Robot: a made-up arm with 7 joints. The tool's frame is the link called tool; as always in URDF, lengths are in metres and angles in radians. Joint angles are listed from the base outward. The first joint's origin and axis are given. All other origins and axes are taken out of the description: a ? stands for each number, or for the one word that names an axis. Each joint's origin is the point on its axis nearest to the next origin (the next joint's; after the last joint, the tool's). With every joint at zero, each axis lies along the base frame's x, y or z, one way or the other. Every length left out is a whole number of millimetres.
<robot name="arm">
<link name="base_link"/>
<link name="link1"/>
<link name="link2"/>
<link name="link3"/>
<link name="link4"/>
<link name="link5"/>
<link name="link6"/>
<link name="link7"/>
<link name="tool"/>
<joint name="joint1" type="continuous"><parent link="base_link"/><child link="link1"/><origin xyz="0.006 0.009 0.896" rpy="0 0 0"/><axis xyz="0 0 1"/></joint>
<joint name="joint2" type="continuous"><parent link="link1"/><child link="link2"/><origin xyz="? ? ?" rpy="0 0 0"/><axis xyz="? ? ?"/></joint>
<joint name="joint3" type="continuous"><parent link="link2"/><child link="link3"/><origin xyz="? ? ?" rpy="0 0 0"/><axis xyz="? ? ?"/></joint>
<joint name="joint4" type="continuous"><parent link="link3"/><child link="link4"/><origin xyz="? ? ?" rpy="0 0 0"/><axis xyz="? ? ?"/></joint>
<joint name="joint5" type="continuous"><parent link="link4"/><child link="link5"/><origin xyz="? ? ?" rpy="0 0 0"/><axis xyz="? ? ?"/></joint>
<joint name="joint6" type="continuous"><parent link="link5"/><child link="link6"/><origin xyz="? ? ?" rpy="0 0 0"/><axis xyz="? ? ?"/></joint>
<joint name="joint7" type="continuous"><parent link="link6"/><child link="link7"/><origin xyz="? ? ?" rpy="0 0 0"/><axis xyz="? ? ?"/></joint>
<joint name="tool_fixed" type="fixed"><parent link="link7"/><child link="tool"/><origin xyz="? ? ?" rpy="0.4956 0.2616 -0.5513"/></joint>
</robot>
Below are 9 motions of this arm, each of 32 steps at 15 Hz.
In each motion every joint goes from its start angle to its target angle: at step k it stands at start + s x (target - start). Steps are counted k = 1, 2, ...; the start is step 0. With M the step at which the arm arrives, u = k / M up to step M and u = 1 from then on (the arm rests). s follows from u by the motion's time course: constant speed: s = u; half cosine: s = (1 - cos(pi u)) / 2; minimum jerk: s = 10 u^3 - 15 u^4 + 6 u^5.
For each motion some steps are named. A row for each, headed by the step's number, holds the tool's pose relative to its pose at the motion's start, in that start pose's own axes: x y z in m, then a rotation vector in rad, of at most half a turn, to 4 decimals.
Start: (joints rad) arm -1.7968 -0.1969 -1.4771 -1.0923 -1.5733 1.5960 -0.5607
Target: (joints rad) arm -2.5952 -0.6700 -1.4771 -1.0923 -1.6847 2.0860 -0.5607
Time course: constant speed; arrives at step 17
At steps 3, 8, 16, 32:
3: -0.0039 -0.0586 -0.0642 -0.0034 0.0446 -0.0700
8: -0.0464 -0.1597 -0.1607 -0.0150 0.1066 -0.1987
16: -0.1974 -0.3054 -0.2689 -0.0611 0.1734 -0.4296
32: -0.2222 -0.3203 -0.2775 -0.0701 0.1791 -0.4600

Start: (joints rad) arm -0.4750 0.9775 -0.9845 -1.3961 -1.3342 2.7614 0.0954
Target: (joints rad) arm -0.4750 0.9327 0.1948 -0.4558 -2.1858 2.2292 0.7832
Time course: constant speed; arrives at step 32
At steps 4, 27, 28, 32:
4: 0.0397 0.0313 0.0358 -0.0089 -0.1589 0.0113
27: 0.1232 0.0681 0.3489 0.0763 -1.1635 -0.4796
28: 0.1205 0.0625 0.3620 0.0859 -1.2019 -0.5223
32: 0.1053 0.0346 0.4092 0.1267 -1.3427 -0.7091

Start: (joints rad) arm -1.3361 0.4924 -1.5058 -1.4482 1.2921 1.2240 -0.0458
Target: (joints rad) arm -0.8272 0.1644 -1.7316 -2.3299 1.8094 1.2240 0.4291
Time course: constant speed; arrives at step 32
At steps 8, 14, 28, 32:
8: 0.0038 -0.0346 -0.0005 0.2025 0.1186 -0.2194
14: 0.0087 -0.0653 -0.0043 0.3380 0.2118 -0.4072
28: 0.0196 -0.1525 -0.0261 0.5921 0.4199 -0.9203
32: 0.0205 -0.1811 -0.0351 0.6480 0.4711 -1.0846

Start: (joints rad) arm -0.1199 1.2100 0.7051 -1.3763 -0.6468 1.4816 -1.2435
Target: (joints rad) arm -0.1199 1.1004 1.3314 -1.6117 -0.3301 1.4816 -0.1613
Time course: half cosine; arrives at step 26
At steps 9, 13, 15, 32:
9: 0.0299 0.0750 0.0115 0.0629 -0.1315 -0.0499
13: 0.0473 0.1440 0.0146 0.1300 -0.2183 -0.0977
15: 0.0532 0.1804 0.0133 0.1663 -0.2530 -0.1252
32: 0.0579 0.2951 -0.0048 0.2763 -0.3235 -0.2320

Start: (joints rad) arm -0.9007 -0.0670 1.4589 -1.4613 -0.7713 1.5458 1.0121
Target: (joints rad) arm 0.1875 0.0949 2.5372 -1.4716 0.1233 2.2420 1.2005
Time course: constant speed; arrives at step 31
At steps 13, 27, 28, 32:
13: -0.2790 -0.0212 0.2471 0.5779 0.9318 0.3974
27: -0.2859 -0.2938 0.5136 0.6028 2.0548 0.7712
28: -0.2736 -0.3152 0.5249 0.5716 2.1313 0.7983
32: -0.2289 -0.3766 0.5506 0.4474 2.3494 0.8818

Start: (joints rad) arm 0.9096 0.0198 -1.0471 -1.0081 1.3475 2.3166 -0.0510
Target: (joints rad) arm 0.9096 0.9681 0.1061 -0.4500 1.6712 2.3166 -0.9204
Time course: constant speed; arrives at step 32
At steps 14, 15, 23, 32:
14: -0.1503 -0.2366 -0.1849 -0.0640 0.6432 -0.0820
15: -0.1623 -0.2538 -0.1909 -0.0566 0.6793 -0.0967
23: -0.2545 -0.3814 -0.2119 0.0523 0.8959 -0.2421
32: -0.3397 -0.4991 -0.1921 0.2439 0.9566 -0.4251

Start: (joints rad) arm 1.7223 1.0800 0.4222 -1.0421 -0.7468 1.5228 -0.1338
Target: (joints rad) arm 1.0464 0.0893 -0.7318 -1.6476 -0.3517 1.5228 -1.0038
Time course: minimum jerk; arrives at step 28
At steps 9, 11, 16, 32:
9: -0.0121 -0.1535 0.0474 -0.0084 0.0322 -0.1513
11: -0.0403 -0.2475 0.0675 0.0214 0.0601 -0.2508
16: -0.2158 -0.4923 0.0764 0.2609 0.1187 -0.5361
32: -0.5192 -0.6162 -0.0178 0.7302 -0.0005 -0.7675

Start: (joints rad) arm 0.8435 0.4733 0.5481 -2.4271 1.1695 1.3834 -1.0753
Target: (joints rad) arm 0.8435 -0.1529 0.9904 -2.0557 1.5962 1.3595 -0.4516
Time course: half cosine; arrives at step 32
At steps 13, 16, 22, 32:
13: 0.0084 0.0507 -0.0900 -0.1418 -0.0082 0.0361
16: 0.0086 0.0615 -0.1338 -0.1970 -0.0048 0.0431
22: 0.0059 0.0619 -0.2236 -0.3022 0.0092 0.0382
32: 0.0023 0.0414 -0.2962 -0.3887 0.0231 0.0134

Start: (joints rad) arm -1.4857 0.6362 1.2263 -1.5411 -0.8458 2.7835 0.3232
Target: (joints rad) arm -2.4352 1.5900 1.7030 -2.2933 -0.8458 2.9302 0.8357
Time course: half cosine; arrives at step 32
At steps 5, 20, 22, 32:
5: -0.0012 -0.0287 0.0075 0.0248 -0.0038 -0.0923
20: -0.0742 -0.2076 0.1579 0.5205 -0.2196 -0.8905
22: -0.0893 -0.2154 0.1850 0.6165 -0.2636 -0.9582
32: -0.1345 -0.2211 0.2581 0.8822 -0.3786 -1.0704

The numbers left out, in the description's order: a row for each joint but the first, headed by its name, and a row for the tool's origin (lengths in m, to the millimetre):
joint2: xyz 0.018 -0.02 0, axis 0 1 0
joint3: xyz -0.021 0 0.292, axis 0 0 1
joint4: xyz 0.088 -0.003 0, axis 0 -1 0
joint5: xyz -0.033 0 0.233, axis 0 0 1
joint6: xyz 0.016 -0.005 0, axis 0 -1 0
joint7: xyz 0.092 0 -0.042, axis 0 0 -1
tool: xyz 0.014 0.01 0

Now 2 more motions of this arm.
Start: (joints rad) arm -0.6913 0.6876 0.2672 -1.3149 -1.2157 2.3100 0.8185
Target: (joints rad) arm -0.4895 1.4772 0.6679 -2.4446 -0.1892 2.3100 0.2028
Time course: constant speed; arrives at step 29
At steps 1, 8, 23, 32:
1: -0.0219 0.0018 -0.0180 -0.0024 0.0890 0.0016
8: -0.1942 0.0035 -0.1021 -0.0406 0.7049 0.0129
23: -0.5362 -0.0606 -0.0342 -0.2764 1.9474 -0.0046
32: -0.6090 -0.1040 0.0584 -0.4542 2.3906 -0.0426

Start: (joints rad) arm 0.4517 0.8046 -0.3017 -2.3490 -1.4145 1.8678 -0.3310
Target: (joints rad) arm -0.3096 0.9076 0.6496 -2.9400 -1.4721 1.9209 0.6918
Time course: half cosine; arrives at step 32
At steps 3, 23, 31, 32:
3: 0.0012 0.0061 -0.0019 0.0088 -0.0094 0.0046
23: -0.0632 0.1843 -0.0301 0.4467 -0.3999 0.0839
31: -0.0958 0.2048 -0.0335 0.5688 -0.4950 0.0709
32: -0.0962 0.2050 -0.0335 0.5704 -0.4963 0.0706

